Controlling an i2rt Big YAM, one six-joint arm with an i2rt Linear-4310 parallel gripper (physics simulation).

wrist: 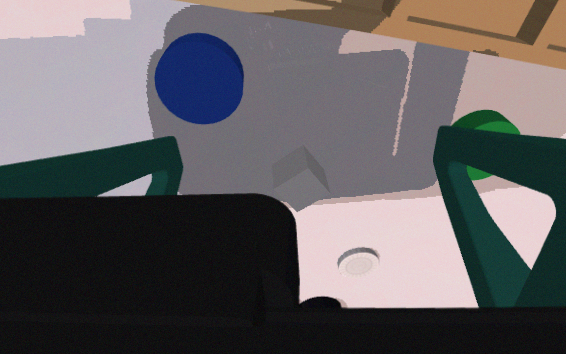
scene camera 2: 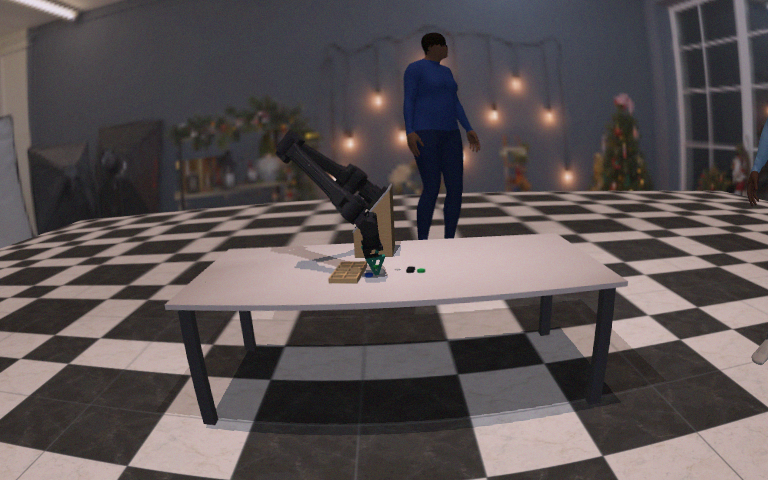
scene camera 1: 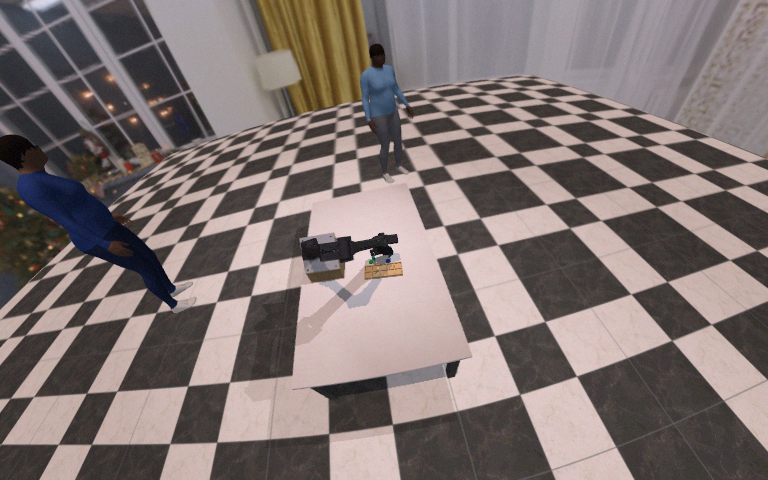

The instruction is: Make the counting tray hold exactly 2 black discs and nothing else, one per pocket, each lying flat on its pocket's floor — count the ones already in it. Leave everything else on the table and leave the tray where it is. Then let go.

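The wooden counting tray (scene camera 1: 383, 270) (scene camera 2: 346, 272) (wrist: 510, 48) lies on the table. No disc is discernible in its pockets from the scene views, but they are small there; the wrist view shows only part of the tray. My gripper (scene camera 1: 380, 260) (scene camera 2: 375, 273) (wrist: 303, 147) is open and empty, pointing down low beside the tray. Black pieces (scene camera 2: 410, 270) lie close together on the table, away from the tray; their number cannot be told there. Part of a black disc (wrist: 321, 302) shows at the wrist view's bottom, mostly hidden by the gripper body.
A grey block (wrist: 300, 175) lies between the fingertips in the wrist view. A blue disc (scene camera 1: 388, 260) (scene camera 2: 368, 275) (wrist: 199, 78) lies near the tray. A green disc (scene camera 1: 371, 261) (wrist: 500, 128) is partly behind the right finger. A white disc (scene camera 2: 397, 269) (wrist: 358, 264) and another green disc (scene camera 2: 420, 270) lie farther away.
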